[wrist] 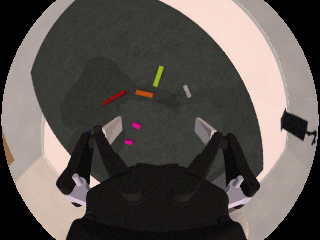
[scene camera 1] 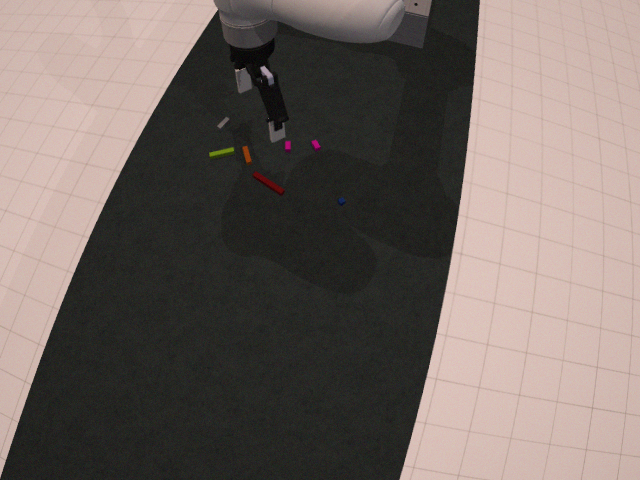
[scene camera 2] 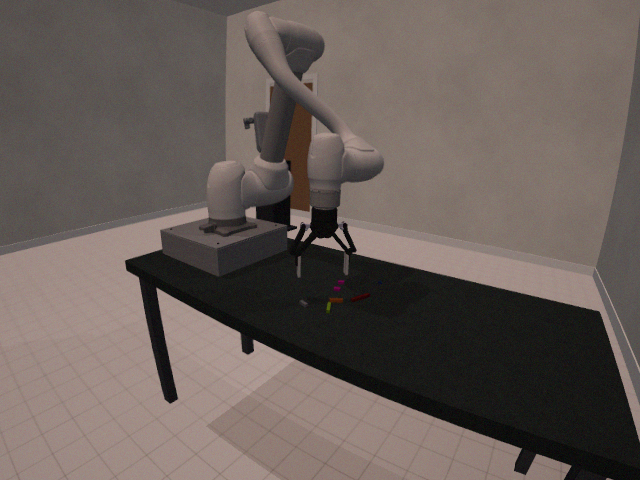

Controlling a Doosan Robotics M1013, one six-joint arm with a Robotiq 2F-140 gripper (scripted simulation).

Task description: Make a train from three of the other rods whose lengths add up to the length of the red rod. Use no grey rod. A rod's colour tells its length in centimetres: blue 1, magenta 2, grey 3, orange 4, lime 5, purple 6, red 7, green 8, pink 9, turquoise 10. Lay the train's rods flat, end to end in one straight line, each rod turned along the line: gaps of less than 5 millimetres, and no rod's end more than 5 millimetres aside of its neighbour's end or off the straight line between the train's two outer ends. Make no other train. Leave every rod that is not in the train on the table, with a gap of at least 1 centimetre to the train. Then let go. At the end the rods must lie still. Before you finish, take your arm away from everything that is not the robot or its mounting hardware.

Observation:
In view: my gripper (scene camera 2: 322,274).
My gripper shows as well in the wrist view (wrist: 158,124).

